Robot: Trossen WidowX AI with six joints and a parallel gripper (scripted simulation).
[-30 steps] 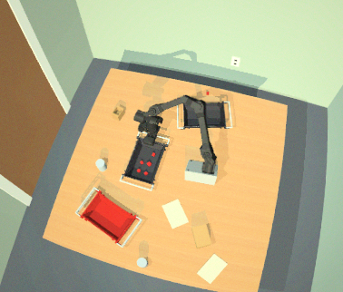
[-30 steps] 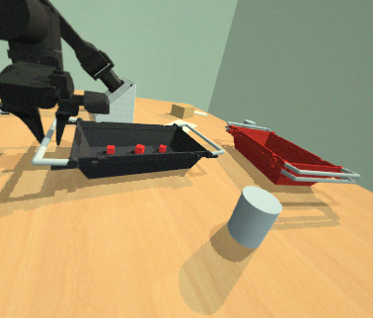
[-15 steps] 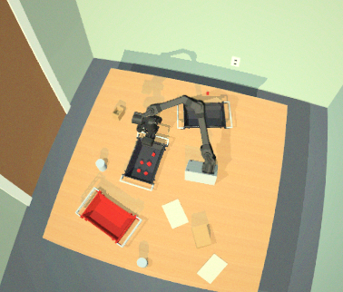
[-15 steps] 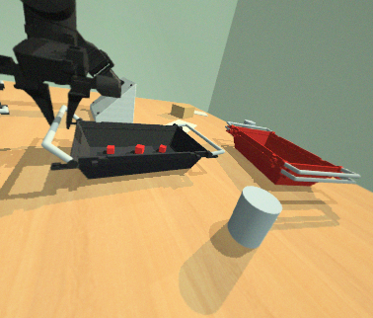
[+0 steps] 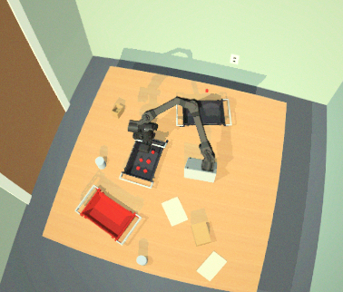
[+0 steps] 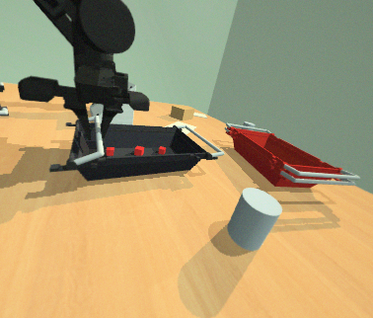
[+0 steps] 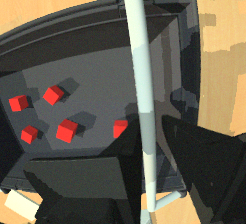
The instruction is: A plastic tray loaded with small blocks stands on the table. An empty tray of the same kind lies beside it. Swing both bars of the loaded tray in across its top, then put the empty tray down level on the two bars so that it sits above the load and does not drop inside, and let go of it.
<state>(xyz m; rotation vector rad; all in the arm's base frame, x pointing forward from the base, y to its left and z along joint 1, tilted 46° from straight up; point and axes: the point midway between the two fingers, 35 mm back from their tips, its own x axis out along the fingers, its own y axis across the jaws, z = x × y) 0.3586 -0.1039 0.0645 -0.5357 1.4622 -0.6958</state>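
Now: the black tray 28 cm behind my gripper tip, 27 cm to the right of it and 1 cm below it.
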